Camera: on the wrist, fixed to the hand. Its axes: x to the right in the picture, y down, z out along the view.
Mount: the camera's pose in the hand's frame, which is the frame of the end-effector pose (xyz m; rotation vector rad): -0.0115 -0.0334 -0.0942 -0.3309 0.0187 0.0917
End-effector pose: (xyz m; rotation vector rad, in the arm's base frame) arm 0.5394 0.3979 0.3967 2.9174 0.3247 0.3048
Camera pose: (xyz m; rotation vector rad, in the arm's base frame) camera 0.5008 0.4427 0.4781 2.6083 0.1279 0.3616
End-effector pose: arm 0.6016 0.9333 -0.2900 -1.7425 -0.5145 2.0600
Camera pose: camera 0.6983 0.9584 -0.2781 -2.0002 -0.8233 2.1126
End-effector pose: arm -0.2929 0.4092 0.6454 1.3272 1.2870 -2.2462
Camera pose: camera -0.2498 0.4997 0.6544 1.2573 1.4926 -1.8636
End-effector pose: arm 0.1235 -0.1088 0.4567 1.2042 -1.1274 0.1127
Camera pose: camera 0.1970 -0.0443 0.4330 0.8564 -1.1344 0.0059
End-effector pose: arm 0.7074 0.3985 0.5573 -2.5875 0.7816 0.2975
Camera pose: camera 0.7246 0.3868 0.6557 -2.8680 0.9272 0.4658
